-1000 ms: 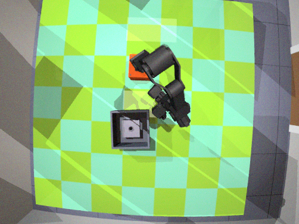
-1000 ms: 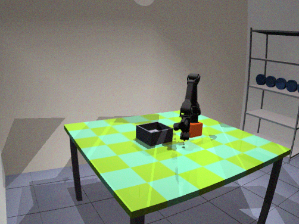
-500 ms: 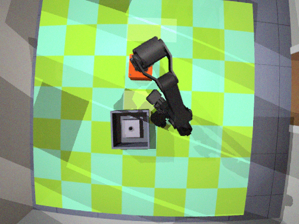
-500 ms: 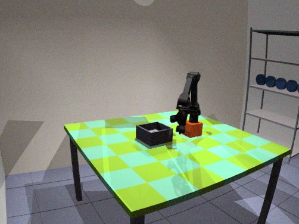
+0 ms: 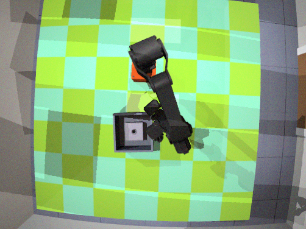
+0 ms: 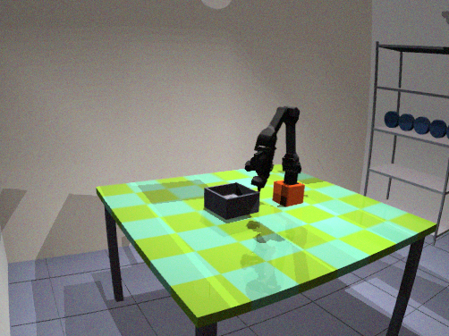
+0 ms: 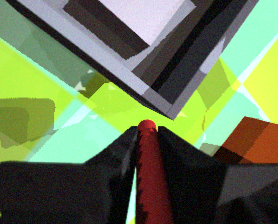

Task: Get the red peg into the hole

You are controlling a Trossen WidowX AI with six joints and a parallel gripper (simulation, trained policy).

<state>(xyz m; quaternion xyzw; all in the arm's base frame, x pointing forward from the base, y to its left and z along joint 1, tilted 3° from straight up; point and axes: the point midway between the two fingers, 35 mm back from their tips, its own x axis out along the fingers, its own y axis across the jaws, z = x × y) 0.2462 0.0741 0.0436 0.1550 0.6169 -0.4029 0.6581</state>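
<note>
Right now the pale plate is 8 cm ahead of my gripper tip, 11 cm to the right of it and 8 cm below it. Round my gripper tip: red peg (1 cm to the left, 3 cm above); then dark box (8 cm ahead, 11 cm to the right, 10 cm below).
</note>
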